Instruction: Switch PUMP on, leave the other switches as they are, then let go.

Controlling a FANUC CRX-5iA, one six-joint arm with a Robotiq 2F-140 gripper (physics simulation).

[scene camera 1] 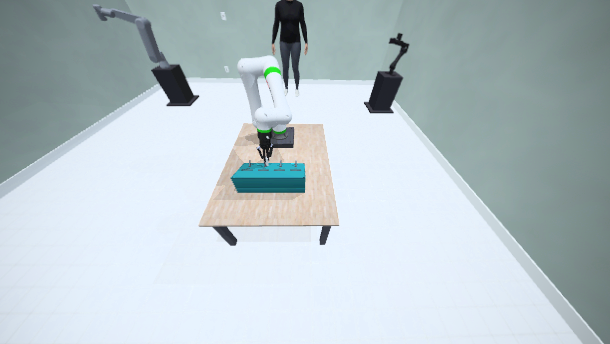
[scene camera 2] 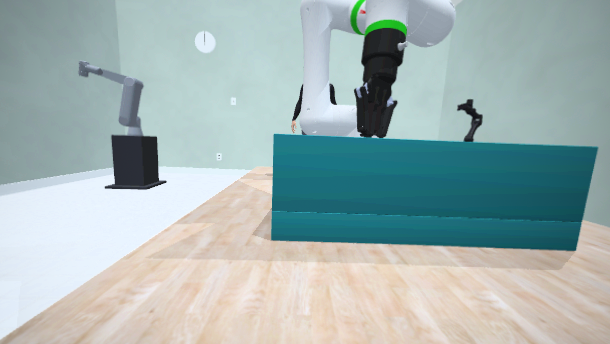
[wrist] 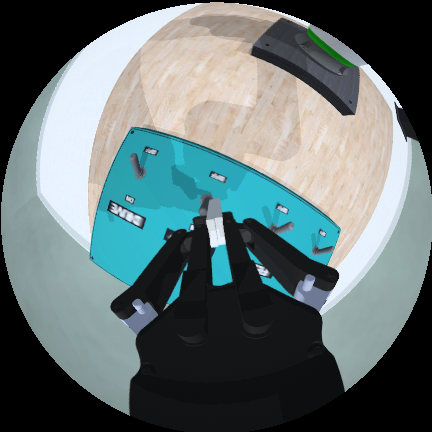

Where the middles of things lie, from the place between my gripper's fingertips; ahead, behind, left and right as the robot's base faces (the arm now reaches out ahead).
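My gripper is sitting 7 cm short of the teal switch box (scene camera 2: 340,189), and it's 4 cm to the right of the box and 3 cm above it.
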